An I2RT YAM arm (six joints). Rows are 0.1 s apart.
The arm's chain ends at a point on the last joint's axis. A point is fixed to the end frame.
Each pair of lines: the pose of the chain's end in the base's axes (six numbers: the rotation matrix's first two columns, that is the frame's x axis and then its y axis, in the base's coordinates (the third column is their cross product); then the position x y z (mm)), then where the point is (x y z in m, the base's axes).
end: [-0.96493 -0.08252 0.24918 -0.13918 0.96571 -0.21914 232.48 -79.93 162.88]
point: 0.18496 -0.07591 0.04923
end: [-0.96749 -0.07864 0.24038 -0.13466 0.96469 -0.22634 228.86 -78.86 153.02]
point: 0.18245 -0.07542 0.03889
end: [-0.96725 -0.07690 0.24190 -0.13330 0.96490 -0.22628 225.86 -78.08 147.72]
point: 0.17927 -0.07458 0.03366
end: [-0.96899 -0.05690 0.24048 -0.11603 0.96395 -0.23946 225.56 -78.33 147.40]
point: 0.17930 -0.07555 0.03319
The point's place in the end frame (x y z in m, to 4 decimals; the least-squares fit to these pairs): 0.0172 0.0354 0.1168
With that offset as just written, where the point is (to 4 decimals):
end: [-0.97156 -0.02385 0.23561 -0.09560 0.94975 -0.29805 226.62 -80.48 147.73]
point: 0.1812 -0.0837 0.0332
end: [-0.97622 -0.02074 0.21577 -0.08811 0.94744 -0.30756 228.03 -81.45 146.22]
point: 0.1850 -0.0856 0.0308
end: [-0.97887 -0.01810 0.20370 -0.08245 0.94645 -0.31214 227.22 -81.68 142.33]
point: 0.1856 -0.0861 0.0264
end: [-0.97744 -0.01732 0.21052 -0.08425 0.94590 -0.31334 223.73 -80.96 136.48]
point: 0.1813 -0.0856 0.0208
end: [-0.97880 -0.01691 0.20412 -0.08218 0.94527 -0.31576 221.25 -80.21 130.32]
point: 0.1796 -0.0851 0.0144
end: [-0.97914 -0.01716 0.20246 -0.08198 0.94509 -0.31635 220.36 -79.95 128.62]
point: 0.1789 -0.0849 0.0127
